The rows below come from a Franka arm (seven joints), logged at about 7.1 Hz.
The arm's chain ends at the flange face. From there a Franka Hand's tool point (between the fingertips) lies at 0.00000 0.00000 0.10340 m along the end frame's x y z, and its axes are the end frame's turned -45 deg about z.
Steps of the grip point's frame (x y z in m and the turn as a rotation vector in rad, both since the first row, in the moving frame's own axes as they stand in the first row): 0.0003 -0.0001 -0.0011 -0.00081 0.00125 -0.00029; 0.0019 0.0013 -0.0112 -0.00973 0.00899 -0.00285; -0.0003 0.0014 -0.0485 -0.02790 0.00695 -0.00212; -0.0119 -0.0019 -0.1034 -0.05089 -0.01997 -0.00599; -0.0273 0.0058 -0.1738 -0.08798 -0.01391 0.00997
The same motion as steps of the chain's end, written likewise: 0.0000 -0.0003 -0.0011 0.00031 0.00146 -0.00029; 0.0009 -0.0005 -0.0112 -0.00052 0.01324 -0.00285; -0.0018 -0.0003 -0.0485 -0.01481 0.02464 -0.00212; -0.0120 0.0019 -0.1032 -0.05011 0.02186 -0.00599; -0.0206 0.0159 -0.1734 -0.07205 0.05238 0.00997
